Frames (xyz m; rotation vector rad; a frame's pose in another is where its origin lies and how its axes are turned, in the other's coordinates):
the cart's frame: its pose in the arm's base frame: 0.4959 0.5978 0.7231 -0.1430 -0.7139 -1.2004
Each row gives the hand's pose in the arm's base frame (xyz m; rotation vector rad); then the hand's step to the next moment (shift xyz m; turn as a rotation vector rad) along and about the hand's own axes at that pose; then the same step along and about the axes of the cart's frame.
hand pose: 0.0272 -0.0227 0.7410 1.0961 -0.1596 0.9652
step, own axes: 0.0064 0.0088 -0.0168 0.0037 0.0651 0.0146
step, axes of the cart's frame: -0.0153 0.0001 0.0129 0.0254 -0.0226 0.0575
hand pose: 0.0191 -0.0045 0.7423 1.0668 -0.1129 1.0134
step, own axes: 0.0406 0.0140 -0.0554 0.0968 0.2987 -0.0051
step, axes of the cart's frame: -0.0560 0.0201 0.0370 0.0378 -0.0456 0.3084
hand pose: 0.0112 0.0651 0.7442 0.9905 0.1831 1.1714
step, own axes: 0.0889 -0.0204 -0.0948 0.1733 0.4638 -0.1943
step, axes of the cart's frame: -0.1235 0.0340 0.0299 -0.1147 -0.1397 0.5002
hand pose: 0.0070 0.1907 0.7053 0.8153 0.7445 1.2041
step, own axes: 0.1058 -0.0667 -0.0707 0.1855 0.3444 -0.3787
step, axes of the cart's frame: -0.1407 0.0081 -0.0277 -0.2600 -0.2681 0.3962
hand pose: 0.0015 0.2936 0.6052 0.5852 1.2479 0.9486
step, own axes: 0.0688 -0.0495 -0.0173 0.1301 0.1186 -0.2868
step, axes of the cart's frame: -0.0714 -0.0098 -0.0478 -0.1883 -0.2285 0.1600
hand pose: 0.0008 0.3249 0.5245 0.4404 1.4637 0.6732
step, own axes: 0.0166 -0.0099 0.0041 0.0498 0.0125 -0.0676
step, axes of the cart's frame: -0.0130 0.0012 -0.0148 -0.0589 -0.0583 0.0184
